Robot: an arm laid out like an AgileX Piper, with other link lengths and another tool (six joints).
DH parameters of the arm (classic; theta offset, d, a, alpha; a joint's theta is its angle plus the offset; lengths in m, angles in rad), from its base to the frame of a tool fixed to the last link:
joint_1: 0 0.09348 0 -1.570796
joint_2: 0.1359 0 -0.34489 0
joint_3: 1.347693 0 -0.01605 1.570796
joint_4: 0 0.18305 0 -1.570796
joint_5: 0 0 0 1.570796
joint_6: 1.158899 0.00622 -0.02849 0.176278
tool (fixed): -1.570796 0.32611 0 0
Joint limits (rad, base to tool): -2.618..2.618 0..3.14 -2.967..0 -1.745..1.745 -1.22..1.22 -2.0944..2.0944
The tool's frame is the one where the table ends.
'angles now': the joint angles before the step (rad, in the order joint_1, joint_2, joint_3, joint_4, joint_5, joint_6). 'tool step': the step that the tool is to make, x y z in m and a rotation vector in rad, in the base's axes. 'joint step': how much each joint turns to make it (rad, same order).
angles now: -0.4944, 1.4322, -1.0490, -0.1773, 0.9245, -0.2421
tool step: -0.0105, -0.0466, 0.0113, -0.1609, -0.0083, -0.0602
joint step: 0.0000, 0.0001, 0.0825, -0.2370, -0.1295, 0.1931
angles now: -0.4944, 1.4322, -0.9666, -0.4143, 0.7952, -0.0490
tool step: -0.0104, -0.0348, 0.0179, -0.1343, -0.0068, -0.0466
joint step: 0.0001, -0.0001, 0.0541, -0.2326, -0.0622, 0.2006
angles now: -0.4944, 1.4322, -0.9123, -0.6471, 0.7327, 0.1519
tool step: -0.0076, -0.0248, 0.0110, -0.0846, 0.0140, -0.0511
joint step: -0.0002, 0.0343, 0.0140, -0.1747, -0.0019, 0.1669
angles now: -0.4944, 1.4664, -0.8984, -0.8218, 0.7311, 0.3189
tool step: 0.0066, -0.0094, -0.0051, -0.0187, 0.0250, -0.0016
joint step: 0.0077, 0.0509, 0.0012, -0.0694, -0.0089, 0.0658
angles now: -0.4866, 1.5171, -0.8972, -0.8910, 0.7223, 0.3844
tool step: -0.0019, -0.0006, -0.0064, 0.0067, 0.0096, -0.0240
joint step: 0.0038, 0.0249, -0.0003, -0.0119, 0.0099, 0.0369
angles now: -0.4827, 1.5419, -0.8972, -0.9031, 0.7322, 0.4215
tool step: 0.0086, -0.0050, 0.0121, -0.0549, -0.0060, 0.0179
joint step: 0.0390, 0.0001, 0.0093, -0.0905, 0.0117, 0.0844
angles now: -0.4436, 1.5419, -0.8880, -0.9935, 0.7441, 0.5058
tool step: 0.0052, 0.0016, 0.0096, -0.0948, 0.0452, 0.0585
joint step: 0.0968, 0.0001, 0.1001, -0.1961, 0.0380, 0.1831
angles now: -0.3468, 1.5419, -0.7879, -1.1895, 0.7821, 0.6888
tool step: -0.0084, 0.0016, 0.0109, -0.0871, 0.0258, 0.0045
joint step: 0.0786, 0.0000, 0.0932, -0.1373, 0.0810, 0.1717
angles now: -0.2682, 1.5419, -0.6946, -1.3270, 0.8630, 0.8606
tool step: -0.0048, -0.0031, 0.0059, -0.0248, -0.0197, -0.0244
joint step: 0.0024, 0.0000, 0.0084, -0.0287, 0.0238, 0.0526
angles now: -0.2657, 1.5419, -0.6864, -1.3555, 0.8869, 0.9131
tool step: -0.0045, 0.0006, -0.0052, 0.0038, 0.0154, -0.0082
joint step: 0.0000, 0.0104, 0.0170, -0.0047, 0.0035, 0.0162
